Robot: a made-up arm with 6 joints.
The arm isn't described. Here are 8 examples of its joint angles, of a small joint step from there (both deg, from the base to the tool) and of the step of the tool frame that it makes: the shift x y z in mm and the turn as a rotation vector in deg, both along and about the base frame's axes.
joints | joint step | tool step
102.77 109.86 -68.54 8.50 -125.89 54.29 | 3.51 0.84 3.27 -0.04 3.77 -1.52 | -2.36 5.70 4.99 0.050 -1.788 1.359
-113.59 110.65 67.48 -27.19 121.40 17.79 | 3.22 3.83 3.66 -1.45 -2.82 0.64 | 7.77 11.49 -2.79 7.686 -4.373 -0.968
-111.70 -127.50 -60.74 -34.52 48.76 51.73 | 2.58 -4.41 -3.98 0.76 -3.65 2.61 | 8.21 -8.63 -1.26 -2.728 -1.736 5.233
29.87 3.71 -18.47 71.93 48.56 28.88 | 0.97 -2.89 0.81 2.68 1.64 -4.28 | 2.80 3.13 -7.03 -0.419 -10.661 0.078
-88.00 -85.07 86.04 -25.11 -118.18 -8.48 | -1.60 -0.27 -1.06 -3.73 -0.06 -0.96 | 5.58 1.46 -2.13 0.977 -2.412 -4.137
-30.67 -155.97 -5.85 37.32 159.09 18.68 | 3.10 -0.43 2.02 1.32 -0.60 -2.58 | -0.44 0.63 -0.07 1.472 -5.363 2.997
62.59 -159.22 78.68 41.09 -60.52 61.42 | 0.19 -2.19 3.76 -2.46 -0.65 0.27 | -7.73 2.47 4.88 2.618 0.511 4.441
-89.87 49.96 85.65 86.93 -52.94 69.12 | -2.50 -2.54 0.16 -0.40 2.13 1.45 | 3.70 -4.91 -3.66 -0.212 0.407 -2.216
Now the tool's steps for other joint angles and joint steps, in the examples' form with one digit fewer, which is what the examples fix.
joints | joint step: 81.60 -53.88 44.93 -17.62 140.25 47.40 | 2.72 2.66 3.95 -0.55 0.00 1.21
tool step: -3.1 1.6 -2.5 -0.64 0.35 -3.13
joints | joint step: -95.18 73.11 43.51 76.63 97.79 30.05 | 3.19 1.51 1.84 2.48 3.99 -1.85
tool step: -0.1 5.9 -2.1 2.05 -7.26 -1.25
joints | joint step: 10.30 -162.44 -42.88 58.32 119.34 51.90 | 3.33 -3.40 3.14 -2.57 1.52 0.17
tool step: -3.1 -1.3 -10.5 1.97 -4.92 -0.65
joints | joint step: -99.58 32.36 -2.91 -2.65 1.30 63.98 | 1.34 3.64 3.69 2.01 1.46 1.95
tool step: 4.1 1.0 -8.8 1.35 1.86 2.59
